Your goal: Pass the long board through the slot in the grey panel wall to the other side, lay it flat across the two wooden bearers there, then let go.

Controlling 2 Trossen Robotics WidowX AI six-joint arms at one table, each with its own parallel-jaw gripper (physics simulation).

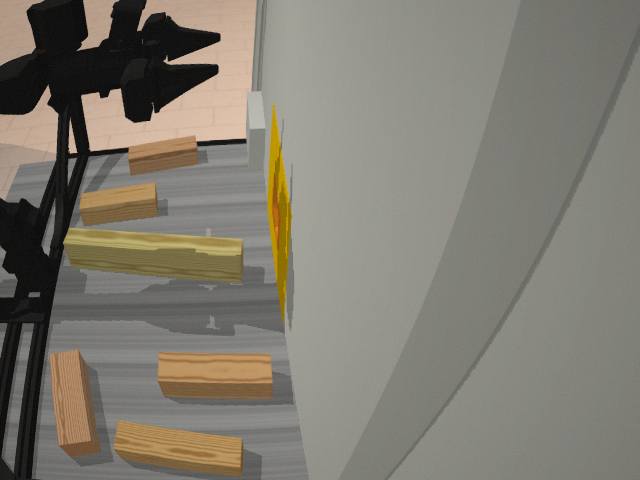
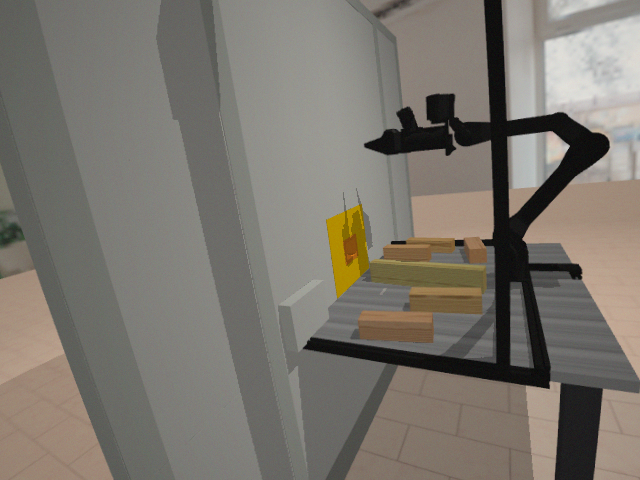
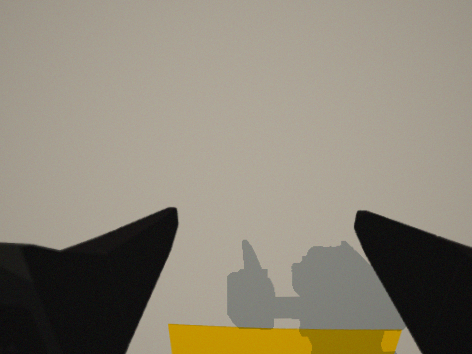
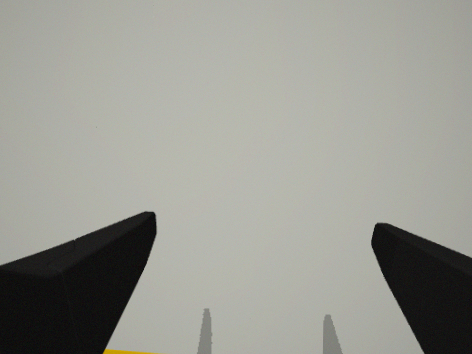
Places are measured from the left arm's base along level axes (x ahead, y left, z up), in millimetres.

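Pixels of known places: left gripper, fingertip midpoint: (image 3: 265, 217); right gripper, fingertip midpoint: (image 1: 219, 52) (image 2: 370, 145) (image 4: 264, 228); right arm's base, origin of the base link: (image 1: 35, 277) (image 2: 514, 277).
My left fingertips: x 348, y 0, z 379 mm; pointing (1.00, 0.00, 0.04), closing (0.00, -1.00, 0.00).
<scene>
Ahead of a thing's pixels: the offset from my left fingertips to its middle. "spot": to the spot under its first point. Level surfaces: height alone.
A long yellowish board @(345 mm ahead, 31 mm right, 367 mm down) (image 1: 155, 256) (image 2: 428, 274) lies on the table on the right arm's side of the grey panel wall (image 1: 392, 180) (image 2: 289, 155), one end towards the wall. A yellow patch (image 1: 282, 273) (image 2: 334, 263) (image 3: 240, 341) on the wall surrounds an orange-edged slot @(spot: 121 mm ahead, 2 mm left, 299 mm down) (image 2: 351, 248). My right gripper (image 1: 219, 52) (image 2: 366, 145) (image 4: 264, 228) is open and empty, high above the table, facing the wall. My left gripper (image 3: 265, 217) is open and empty, facing the wall above the yellow patch. I cannot identify the two bearers across the wall.
Short wooden blocks (image 1: 215, 374) (image 2: 445, 300) lie on both sides of the board on the striped table @(398 mm down) (image 1: 118, 335) (image 2: 589, 320). A pale grey block @(spot: 152 mm ahead, 270 mm right, 343 mm down) (image 1: 255, 147) (image 2: 307, 317) stands against the wall. A black post (image 2: 498, 180) rises from the table frame.
</scene>
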